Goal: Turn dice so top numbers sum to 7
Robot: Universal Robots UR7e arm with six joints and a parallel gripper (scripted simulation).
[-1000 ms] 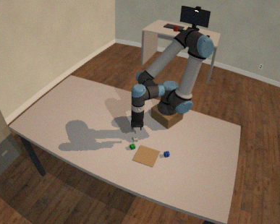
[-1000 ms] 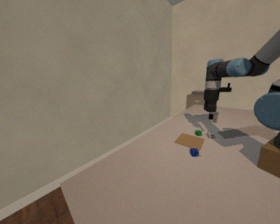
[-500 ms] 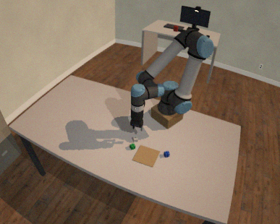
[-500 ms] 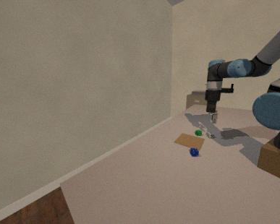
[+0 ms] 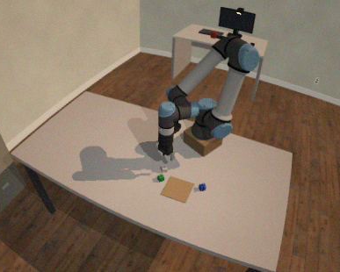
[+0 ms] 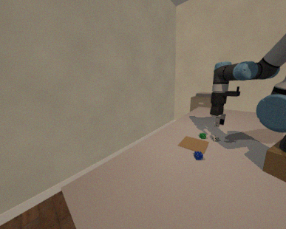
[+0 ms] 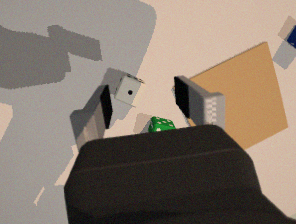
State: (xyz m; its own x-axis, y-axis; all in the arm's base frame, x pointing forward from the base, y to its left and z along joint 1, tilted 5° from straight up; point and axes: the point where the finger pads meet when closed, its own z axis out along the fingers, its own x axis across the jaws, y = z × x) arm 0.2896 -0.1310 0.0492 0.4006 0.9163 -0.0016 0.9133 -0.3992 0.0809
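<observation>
Right now the white die is 10 mm ahead of my hand, 20 mm to the right of it and 110 mm below it. Round my hand: blue die: 70 mm ahead, 220 mm to the left, 110 mm below; then green die: 80 mm ahead, 10 mm to the right, 110 mm below; then tan mat: 110 mm ahead, 100 mm to the left, 120 mm below.
</observation>
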